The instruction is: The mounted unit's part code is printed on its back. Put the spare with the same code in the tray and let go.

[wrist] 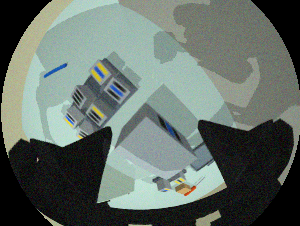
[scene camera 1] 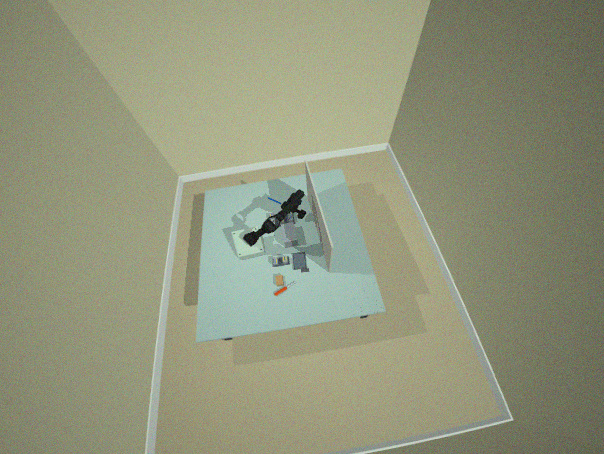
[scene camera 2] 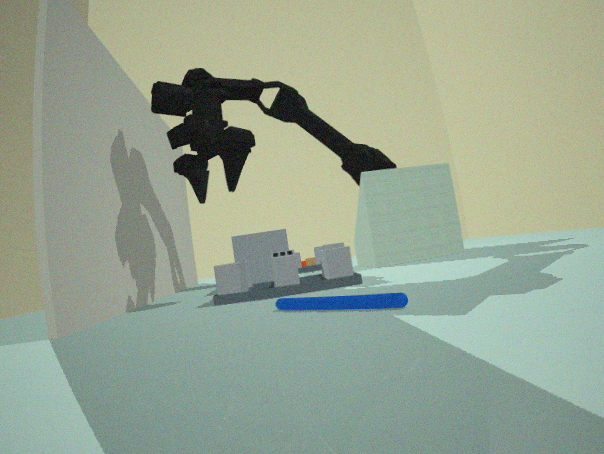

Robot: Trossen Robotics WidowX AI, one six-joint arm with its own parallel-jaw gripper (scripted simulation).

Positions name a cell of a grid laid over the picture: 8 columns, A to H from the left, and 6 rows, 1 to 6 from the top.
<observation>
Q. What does the gripper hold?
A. Nothing.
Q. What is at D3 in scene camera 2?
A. The gripper.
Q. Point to a partition wall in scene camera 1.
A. At E4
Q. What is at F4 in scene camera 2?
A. A blue pen.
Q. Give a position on a mounted unit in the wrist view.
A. D4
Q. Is the gripper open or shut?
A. Open.
</observation>
